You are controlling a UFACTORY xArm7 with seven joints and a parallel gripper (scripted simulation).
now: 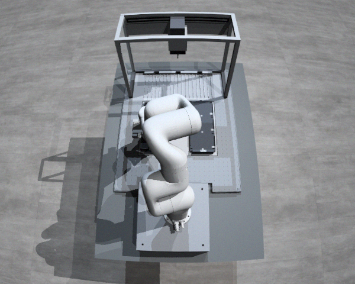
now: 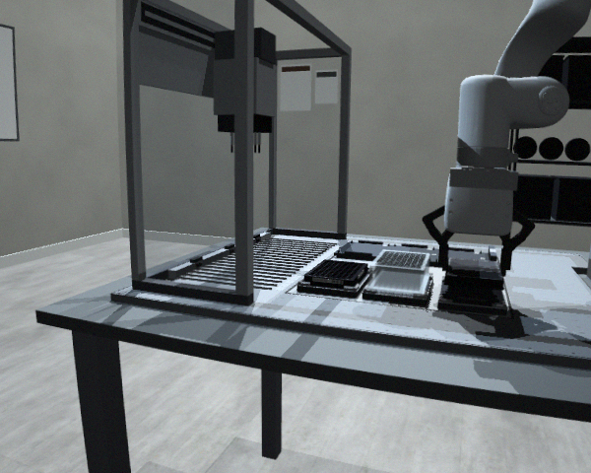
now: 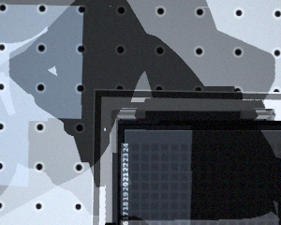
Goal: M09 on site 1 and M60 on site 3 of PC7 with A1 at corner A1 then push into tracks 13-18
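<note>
My gripper is now 50 mm above the nest S1. Also, from my hand: deep-well block M09: 110 mm ahead, 20 mm to the right, 20 mm below; nest S2: 110 mm ahead, 20 mm to the right, 50 mm below; plate carrier PC7: 80 mm ahead, 280 mm to the right, 40 mm below.
</note>
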